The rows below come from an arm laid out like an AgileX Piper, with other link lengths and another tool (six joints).
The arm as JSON. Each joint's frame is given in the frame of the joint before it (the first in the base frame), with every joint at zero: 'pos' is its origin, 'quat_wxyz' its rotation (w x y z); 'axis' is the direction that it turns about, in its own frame. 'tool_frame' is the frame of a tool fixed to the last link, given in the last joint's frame.
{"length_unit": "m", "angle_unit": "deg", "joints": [
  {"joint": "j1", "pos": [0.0, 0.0, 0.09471], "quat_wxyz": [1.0, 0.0, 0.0, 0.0], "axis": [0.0, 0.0, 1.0]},
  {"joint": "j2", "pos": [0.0, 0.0, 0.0], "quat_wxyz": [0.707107, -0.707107, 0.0, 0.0], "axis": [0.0, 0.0, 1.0]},
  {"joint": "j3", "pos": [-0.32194, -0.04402, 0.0], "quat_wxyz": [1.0, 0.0, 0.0, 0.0], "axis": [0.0, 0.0, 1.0]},
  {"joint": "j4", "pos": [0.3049, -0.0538, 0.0], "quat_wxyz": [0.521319, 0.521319, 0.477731, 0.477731], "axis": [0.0, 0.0, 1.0]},
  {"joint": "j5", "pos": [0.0, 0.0, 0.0], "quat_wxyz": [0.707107, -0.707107, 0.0, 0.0], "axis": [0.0, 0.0, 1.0]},
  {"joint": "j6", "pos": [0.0, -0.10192, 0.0], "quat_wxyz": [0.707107, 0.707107, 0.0, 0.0], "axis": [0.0, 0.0, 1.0]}
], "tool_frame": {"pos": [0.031, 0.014, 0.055], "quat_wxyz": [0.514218, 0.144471, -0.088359, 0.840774]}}
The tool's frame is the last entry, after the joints.
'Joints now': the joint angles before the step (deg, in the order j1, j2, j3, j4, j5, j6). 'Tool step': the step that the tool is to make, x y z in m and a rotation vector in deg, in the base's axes. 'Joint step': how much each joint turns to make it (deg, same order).
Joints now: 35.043, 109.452, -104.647, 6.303, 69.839, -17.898
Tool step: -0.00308, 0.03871, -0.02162, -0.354, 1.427, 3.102
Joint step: 3.670, 5.109, -3.819, 0.369, 0.000, 0.604
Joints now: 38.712, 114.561, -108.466, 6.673, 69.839, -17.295
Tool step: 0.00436, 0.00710, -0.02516, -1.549, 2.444, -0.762
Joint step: 0.246, 3.151, -0.459, -0.001, 0.066, 1.073
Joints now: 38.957, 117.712, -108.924, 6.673, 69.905, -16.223
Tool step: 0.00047, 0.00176, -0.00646, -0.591, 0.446, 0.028
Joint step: 0.179, 0.743, -0.043, -0.227, 0.000, 0.175
